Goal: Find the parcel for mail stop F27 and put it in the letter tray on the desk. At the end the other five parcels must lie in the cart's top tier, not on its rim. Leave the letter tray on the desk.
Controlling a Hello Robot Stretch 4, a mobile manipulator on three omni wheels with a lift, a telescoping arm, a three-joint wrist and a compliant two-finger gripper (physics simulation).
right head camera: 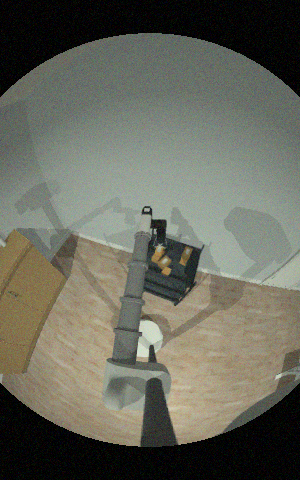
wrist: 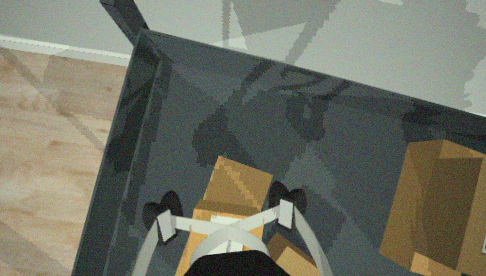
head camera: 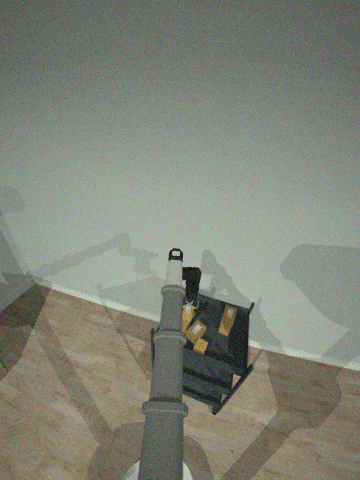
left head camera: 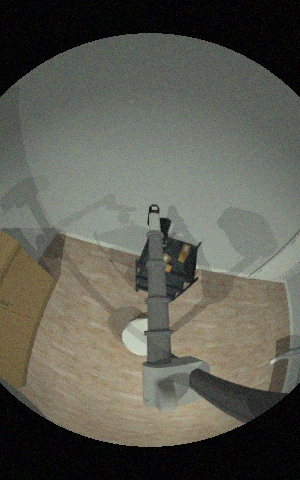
The same spot on a dark three-tier cart: (right head camera: 171, 287) is (head camera: 208, 376).
